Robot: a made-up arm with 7 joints. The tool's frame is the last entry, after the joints. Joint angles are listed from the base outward.
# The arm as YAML. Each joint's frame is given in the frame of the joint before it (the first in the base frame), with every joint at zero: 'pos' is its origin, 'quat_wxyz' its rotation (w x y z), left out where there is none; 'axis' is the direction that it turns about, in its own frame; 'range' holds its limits. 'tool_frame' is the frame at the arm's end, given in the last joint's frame.
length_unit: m
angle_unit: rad
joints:
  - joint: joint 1
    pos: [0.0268, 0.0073, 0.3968]
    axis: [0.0, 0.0, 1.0]
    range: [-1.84, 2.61]
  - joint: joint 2
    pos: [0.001, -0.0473, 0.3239]
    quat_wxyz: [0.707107, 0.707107, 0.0, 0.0]
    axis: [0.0, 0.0, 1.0]
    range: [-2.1, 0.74]
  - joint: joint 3
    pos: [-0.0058, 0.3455, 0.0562]
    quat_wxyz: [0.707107, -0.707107, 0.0, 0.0]
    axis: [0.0, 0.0, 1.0]
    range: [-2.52, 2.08]
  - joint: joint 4
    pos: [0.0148, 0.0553, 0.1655]
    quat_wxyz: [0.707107, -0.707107, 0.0, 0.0]
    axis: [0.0, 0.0, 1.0]
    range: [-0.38, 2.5]
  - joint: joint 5
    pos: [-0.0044, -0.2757, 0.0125]
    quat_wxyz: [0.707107, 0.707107, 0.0, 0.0]
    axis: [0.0, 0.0, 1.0]
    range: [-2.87, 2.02]
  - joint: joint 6
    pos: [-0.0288, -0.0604, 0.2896]
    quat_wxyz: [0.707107, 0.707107, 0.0, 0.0]
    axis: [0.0, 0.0, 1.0]
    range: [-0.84, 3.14]
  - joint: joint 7
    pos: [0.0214, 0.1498, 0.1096]
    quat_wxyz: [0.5, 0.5, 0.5, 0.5]
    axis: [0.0, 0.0, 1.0]
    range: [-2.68, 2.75]
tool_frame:
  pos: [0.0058, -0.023, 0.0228]
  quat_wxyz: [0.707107, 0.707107, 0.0, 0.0]
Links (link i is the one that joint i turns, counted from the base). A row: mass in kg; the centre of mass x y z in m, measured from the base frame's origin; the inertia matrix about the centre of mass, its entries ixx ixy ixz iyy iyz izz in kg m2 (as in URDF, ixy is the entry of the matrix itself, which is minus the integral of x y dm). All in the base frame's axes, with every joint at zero. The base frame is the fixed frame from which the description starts. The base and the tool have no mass.
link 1: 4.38; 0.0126 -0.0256 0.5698; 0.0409 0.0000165 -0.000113 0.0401 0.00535 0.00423
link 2: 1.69; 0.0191 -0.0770 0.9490; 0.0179 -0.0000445 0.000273 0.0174 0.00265 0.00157
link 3: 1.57; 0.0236 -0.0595 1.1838; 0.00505 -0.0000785 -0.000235 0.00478 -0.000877 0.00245
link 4: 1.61; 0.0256 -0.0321 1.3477; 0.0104 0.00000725 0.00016 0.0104 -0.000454 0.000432
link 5: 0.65; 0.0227 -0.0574 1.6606; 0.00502 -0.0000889 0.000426 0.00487 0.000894 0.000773
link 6: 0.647; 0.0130 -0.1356 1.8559; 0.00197 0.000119 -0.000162 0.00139 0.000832 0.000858
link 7: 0.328; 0.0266 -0.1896 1.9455; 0.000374 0 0 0.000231 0 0.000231
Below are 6 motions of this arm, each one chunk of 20 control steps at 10 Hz.
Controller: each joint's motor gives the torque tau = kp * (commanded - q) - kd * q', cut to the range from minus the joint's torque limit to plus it. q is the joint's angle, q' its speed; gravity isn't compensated. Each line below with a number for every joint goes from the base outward.
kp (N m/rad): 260 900 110 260 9.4 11 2.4
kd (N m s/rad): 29 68 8.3 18 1.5 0.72 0.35
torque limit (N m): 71 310 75 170 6.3 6.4 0.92
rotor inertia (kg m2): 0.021 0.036 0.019 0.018 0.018 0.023 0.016
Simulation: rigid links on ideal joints. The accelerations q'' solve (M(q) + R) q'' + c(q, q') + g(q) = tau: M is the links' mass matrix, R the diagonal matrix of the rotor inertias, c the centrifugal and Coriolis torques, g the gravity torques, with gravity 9.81 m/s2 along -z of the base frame. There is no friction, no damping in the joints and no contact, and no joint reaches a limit. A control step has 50 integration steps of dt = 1/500 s. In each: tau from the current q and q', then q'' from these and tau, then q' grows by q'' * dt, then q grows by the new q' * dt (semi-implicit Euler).
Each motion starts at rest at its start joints. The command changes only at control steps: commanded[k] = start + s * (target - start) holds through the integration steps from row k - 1 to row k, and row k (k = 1, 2, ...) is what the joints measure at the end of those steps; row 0 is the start. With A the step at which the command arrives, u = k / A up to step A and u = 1 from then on. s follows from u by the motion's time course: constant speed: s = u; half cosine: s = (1 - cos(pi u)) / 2; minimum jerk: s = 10 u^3 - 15 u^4 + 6 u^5; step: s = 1 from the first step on.
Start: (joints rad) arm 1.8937 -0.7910 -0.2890 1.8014 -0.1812 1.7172 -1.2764
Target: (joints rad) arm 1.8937 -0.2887 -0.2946 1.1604 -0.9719 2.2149 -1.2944
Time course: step
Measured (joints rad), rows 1 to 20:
1: 1.8967 -0.4907 -0.2603 1.3741 -0.0509 1.6046 -1.2794
2: 1.8912 -0.3037 -0.2930 1.1298 -0.6530 2.0888 -1.2923
3: 1.8923 -0.2802 -0.2817 1.1423 -0.8474 2.3258 -1.3005
4: 1.8946 -0.3045 -0.2898 1.1892 -0.9183 2.2690 -1.2940
5: 1.8952 -0.3124 -0.2935 1.2014 -0.9628 2.2239 -1.2868
6: 1.8951 -0.3106 -0.2935 1.1984 -0.9859 2.2287 -1.2842
7: 1.8945 -0.3088 -0.2939 1.1960 -0.9950 2.2377 -1.2841
8: 1.8940 -0.3086 -0.2948 1.1960 -0.9985 2.2387 -1.2844
9: 1.8937 -0.3088 -0.2952 1.1963 -1.0005 2.2374 -1.2845
10: 1.8937 -0.3089 -0.2951 1.1964 -1.0019 2.2370 -1.2845
11: 1.8937 -0.3089 -0.2950 1.1964 -1.0029 2.2370 -1.2845
12: 1.8937 -0.3089 -0.2950 1.1963 -1.0035 2.2370 -1.2845
13: 1.8937 -0.3089 -0.2950 1.1963 -1.0037 2.2370 -1.2845
14: 1.8937 -0.3089 -0.2950 1.1963 -1.0039 2.2370 -1.2845
15: 1.8937 -0.3089 -0.2951 1.1963 -1.0039 2.2370 -1.2845
16: 1.8937 -0.3089 -0.2951 1.1963 -1.0039 2.2370 -1.2845
17: 1.8937 -0.3089 -0.2951 1.1963 -1.0040 2.2370 -1.2845
18: 1.8937 -0.3089 -0.2951 1.1963 -1.0040 2.2370 -1.2845
19: 1.8937 -0.3089 -0.2951 1.1963 -1.0040 2.2370 -1.2845
20: 1.8937 -0.3089 -0.2951 1.1963 -1.0040 2.2370 -1.2845

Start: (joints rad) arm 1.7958 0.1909 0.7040 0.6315 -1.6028 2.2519 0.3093
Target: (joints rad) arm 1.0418 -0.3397 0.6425 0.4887 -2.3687 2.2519 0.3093
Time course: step
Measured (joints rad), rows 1 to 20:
1: 1.3693 -0.1411 0.7640 0.4870 -1.9939 2.2268 0.3354
2: 1.1774 -0.3465 0.5687 0.5663 -2.4072 2.0597 0.3293
3: 1.0819 -0.3874 0.5254 0.5688 -2.6777 2.1367 0.3208
4: 1.0489 -0.3714 0.5729 0.5355 -2.6712 2.2482 0.3172
5: 1.0453 -0.3541 0.6196 0.5130 -2.5685 2.2879 0.3167
6: 1.0443 -0.3496 0.6320 0.5075 -2.5041 2.2936 0.3173
7: 1.0429 -0.3520 0.6272 0.5105 -2.4897 2.2861 0.3175
8: 1.0420 -0.3544 0.6222 0.5137 -2.4961 2.2787 0.3174
9: 1.0418 -0.3551 0.6208 0.5147 -2.5022 2.2769 0.3173
10: 1.0418 -0.3548 0.6213 0.5144 -2.5035 2.2780 0.3172
11: 1.0418 -0.3545 0.6220 0.5141 -2.5024 2.2790 0.3173
12: 1.0418 -0.3544 0.6222 0.5139 -2.5015 2.2792 0.3173
13: 1.0418 -0.3545 0.6221 0.5140 -2.5012 2.2791 0.3173
14: 1.0418 -0.3545 0.6220 0.5140 -2.5013 2.2790 0.3173
15: 1.0418 -0.3545 0.6220 0.5140 -2.5014 2.2789 0.3173
16: 1.0418 -0.3545 0.6220 0.5140 -2.5014 2.2789 0.3173
17: 1.0418 -0.3545 0.6220 0.5140 -2.5014 2.2790 0.3173
18: 1.0418 -0.3545 0.6220 0.5140 -2.5014 2.2790 0.3173
19: 1.0418 -0.3545 0.6220 0.5140 -2.5014 2.2790 0.3173
20: 1.0418 -0.3545 0.6220 0.5140 -2.5014 2.2790 0.3173

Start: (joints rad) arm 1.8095 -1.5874 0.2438 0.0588 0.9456 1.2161 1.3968
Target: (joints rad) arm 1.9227 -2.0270 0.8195 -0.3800 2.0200 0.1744 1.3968
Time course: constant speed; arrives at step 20
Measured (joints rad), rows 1 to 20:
1: 1.8094 -1.6259 0.2546 0.0579 0.9804 1.1738 1.3967
2: 1.8115 -1.6663 0.2783 0.0616 1.0964 1.1040 1.4021
3: 1.8203 -1.6926 0.3061 0.0456 1.1869 1.0462 1.4083
4: 1.8301 -1.7119 0.3347 0.0195 1.2382 0.9984 1.4103
5: 1.8370 -1.7316 0.3632 -0.0060 1.2754 0.9521 1.4095
6: 1.8416 -1.7533 0.3915 -0.0288 1.3124 0.9063 1.4088
7: 1.8460 -1.7756 0.4200 -0.0508 1.3510 0.8601 1.4087
8: 1.8510 -1.7977 0.4488 -0.0729 1.3903 0.8132 1.4088
9: 1.8566 -1.8196 0.4778 -0.0953 1.4298 0.7657 1.4089
10: 1.8625 -1.8414 0.5069 -0.1177 1.4695 0.7183 1.4089
11: 1.8683 -1.8633 0.5360 -0.1401 1.5091 0.6712 1.4088
12: 1.8741 -1.8851 0.5654 -0.1625 1.5487 0.6244 1.4086
13: 1.8797 -1.9070 0.5948 -0.1850 1.5882 0.5776 1.4084
14: 1.8853 -1.9288 0.6244 -0.2075 1.6278 0.5307 1.4081
15: 1.8909 -1.9506 0.6542 -0.2301 1.6678 0.4836 1.4077
16: 1.8965 -1.9724 0.6841 -0.2526 1.7083 0.4364 1.4073
17: 1.9022 -1.9942 0.7141 -0.2752 1.7492 0.3890 1.4069
18: 1.9078 -2.0160 0.7443 -0.2977 1.7908 0.3413 1.4064
19: 1.9134 -2.0378 0.7746 -0.3203 1.8330 0.2934 1.4058
20: 1.9191 -2.0596 0.8051 -0.3429 1.8760 0.2452 1.4052

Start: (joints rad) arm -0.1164 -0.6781 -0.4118 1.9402 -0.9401 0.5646 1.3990
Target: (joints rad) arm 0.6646 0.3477 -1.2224 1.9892 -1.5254 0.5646 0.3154
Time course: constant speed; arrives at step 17
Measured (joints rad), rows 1 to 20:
1: -0.0909 -0.6530 -0.4398 1.9649 -0.9655 0.5338 1.3740
2: -0.0523 -0.6012 -0.4794 1.9753 -0.9964 0.5160 1.3230
3: -0.0083 -0.5398 -0.5249 1.9751 -1.0313 0.5306 1.2633
4: 0.0376 -0.4779 -0.5703 1.9776 -1.0695 0.5399 1.2011
5: 0.0838 -0.4164 -0.6162 1.9823 -1.1085 0.5410 1.1376
6: 0.1298 -0.3548 -0.6636 1.9870 -1.1464 0.5412 1.0737
7: 0.1754 -0.2930 -0.7122 1.9913 -1.1829 0.5418 1.0099
8: 0.2209 -0.2311 -0.7615 1.9955 -1.2183 0.5423 0.9462
9: 0.2665 -0.1691 -0.8113 1.9996 -1.2529 0.5426 0.8826
10: 0.3120 -0.1070 -0.8615 2.0035 -1.2870 0.5427 0.8189
11: 0.3576 -0.0449 -0.9123 2.0073 -1.3205 0.5427 0.7553
12: 0.4032 0.0173 -0.9637 2.0109 -1.3533 0.5423 0.6918
13: 0.4488 0.0796 -1.0157 2.0144 -1.3853 0.5414 0.6282
14: 0.4944 0.1419 -1.0683 2.0176 -1.4164 0.5401 0.5647
15: 0.5400 0.2043 -1.1215 2.0207 -1.4467 0.5384 0.5012
16: 0.5856 0.2667 -1.1751 2.0235 -1.4762 0.5364 0.4377
17: 0.6314 0.3292 -1.2291 2.0262 -1.5050 0.5341 0.3743
18: 0.6462 0.3469 -1.2563 2.0260 -1.5050 0.5215 0.3342
19: 0.6543 0.3504 -1.2605 2.0273 -1.5053 0.5146 0.3187
20: 0.6601 0.3506 -1.2551 2.0280 -1.5143 0.5225 0.3147

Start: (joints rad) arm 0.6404 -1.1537 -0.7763 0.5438 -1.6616 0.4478 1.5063
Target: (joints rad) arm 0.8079 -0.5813 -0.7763 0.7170 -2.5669 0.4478 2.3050
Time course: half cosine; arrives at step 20
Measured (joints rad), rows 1 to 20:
1: 0.6418 -1.1748 -0.7724 0.5613 -1.6946 0.4638 1.5079
2: 0.6425 -1.1847 -0.7675 0.5834 -1.7894 0.5157 1.5112
3: 0.6450 -1.1727 -0.7668 0.5910 -1.8578 0.5325 1.5234
4: 0.6506 -1.1484 -0.7677 0.5936 -1.8935 0.5206 1.5473
5: 0.6586 -1.1186 -0.7681 0.5988 -1.9237 0.5115 1.5810
6: 0.6682 -1.0851 -0.7678 0.6078 -1.9644 0.5120 1.6224
7: 0.6789 -1.0478 -0.7673 0.6192 -2.0164 0.5159 1.6702
8: 0.6906 -1.0068 -0.7668 0.6316 -2.0757 0.5189 1.7235
9: 0.7031 -0.9631 -0.7664 0.6445 -2.1389 0.5207 1.7811
10: 0.7160 -0.9178 -0.7661 0.6578 -2.2045 0.5219 1.8418
11: 0.7292 -0.8721 -0.7657 0.6713 -2.2713 0.5230 1.9040
12: 0.7422 -0.8272 -0.7653 0.6846 -2.3379 0.5240 1.9662
13: 0.7546 -0.7841 -0.7651 0.6974 -2.4027 0.5248 2.0268
14: 0.7663 -0.7439 -0.7649 0.7095 -2.4640 0.5253 2.0843
15: 0.7768 -0.7076 -0.7648 0.7205 -2.5205 0.5256 2.1373
16: 0.7860 -0.6761 -0.7649 0.7300 -2.5708 0.5256 2.1845
17: 0.7937 -0.6502 -0.7650 0.7380 -2.6138 0.5256 2.2248
18: 0.7997 -0.6306 -0.7650 0.7441 -2.6484 0.5255 2.2571
19: 0.8038 -0.6177 -0.7651 0.7483 -2.6738 0.5253 2.2806
20: 0.8061 -0.6118 -0.7651 0.7503 -2.6893 0.5251 2.2948

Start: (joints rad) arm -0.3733 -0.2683 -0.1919 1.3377 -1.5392 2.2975 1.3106
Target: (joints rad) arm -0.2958 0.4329 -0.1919 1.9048 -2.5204 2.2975 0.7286
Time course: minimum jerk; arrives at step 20
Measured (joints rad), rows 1 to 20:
1: -0.3739 -0.2796 -0.1948 1.3627 -1.5741 2.3054 1.3082
2: -0.3736 -0.2844 -0.1992 1.3804 -1.6341 2.2838 1.3008
3: -0.3721 -0.2745 -0.1980 1.3899 -1.6759 2.2753 1.2919
4: -0.3700 -0.2539 -0.1962 1.4039 -1.7080 2.2801 1.2799
5: -0.3674 -0.2237 -0.1957 1.4266 -1.7447 2.2828 1.2616
6: -0.3641 -0.1839 -0.1956 1.4578 -1.7927 2.2823 1.2353
7: -0.3596 -0.1347 -0.1949 1.4964 -1.8537 2.2815 1.2012
8: -0.3539 -0.0775 -0.1934 1.5410 -1.9267 2.2809 1.1601
9: -0.3475 -0.0145 -0.1915 1.5901 -2.0097 2.2803 1.1136
10: -0.3406 0.0519 -0.1895 1.6421 -2.0997 2.2795 1.0634
11: -0.3335 0.1192 -0.1875 1.6948 -2.1932 2.2785 1.0112
12: -0.3264 0.1846 -0.1856 1.7461 -2.2867 2.2774 0.9593
13: -0.3197 0.2455 -0.1839 1.7940 -2.3763 2.2760 0.9097
14: -0.3136 0.2998 -0.1824 1.8366 -2.4588 2.2745 0.8642
15: -0.3083 0.3455 -0.1814 1.8726 -2.5310 2.2730 0.8244
16: -0.3039 0.3815 -0.1807 1.9009 -2.5907 2.2714 0.7917
17: -0.3006 0.4073 -0.1804 1.9210 -2.6366 2.2699 0.7666
18: -0.2983 0.4234 -0.1804 1.9334 -2.6688 2.2686 0.7494
19: -0.2970 0.4312 -0.1807 1.9393 -2.6885 2.2674 0.7391
20: -0.2963 0.4337 -0.1811 1.9410 -2.6984 2.2664 0.7344

